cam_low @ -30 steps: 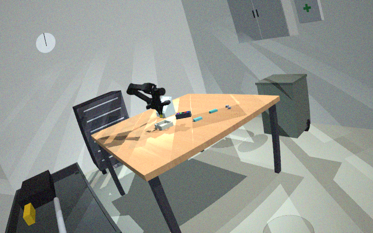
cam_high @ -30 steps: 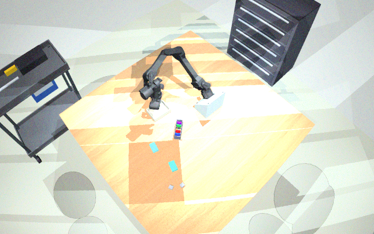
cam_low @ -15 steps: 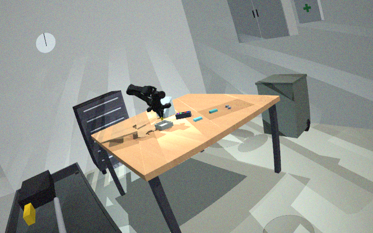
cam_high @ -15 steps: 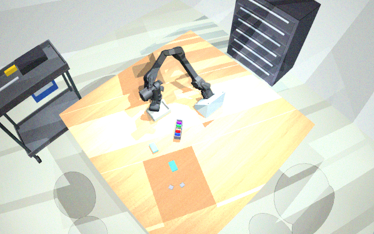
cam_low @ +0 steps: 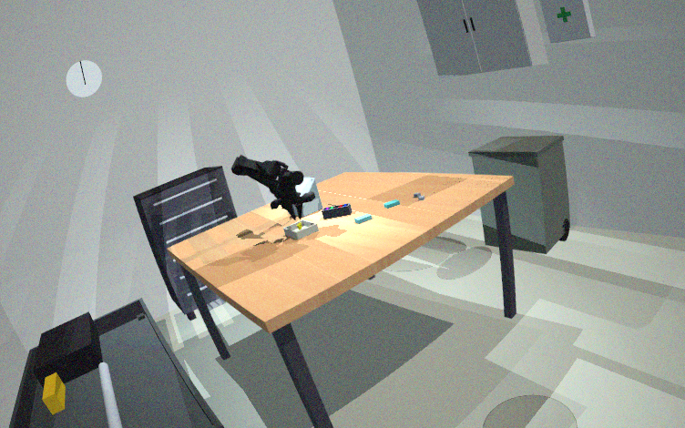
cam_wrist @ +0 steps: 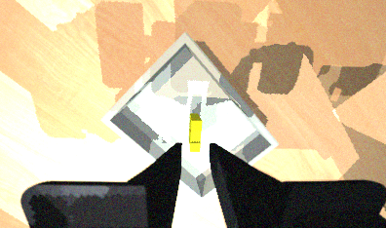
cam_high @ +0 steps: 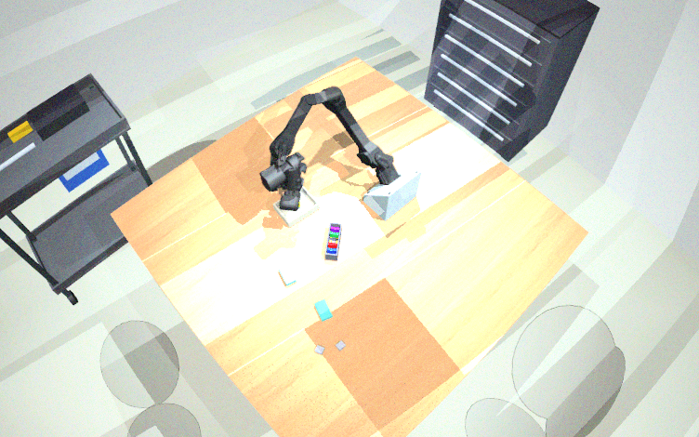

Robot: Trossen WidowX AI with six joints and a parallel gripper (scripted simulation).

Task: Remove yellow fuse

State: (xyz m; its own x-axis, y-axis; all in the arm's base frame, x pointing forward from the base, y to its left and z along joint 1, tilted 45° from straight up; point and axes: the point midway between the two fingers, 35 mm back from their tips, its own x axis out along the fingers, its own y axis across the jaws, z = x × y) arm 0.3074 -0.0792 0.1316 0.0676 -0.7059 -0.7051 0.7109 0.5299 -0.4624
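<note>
The yellow fuse lies 3 cm below my gripper tip. Also, from my gripper tip: purple fuse: 17 cm to the left, 5 cm behind, 3 cm below; green fuse: 18 cm to the left, 3 cm below, 3 cm behind; light grey tray: 5 cm below.
</note>
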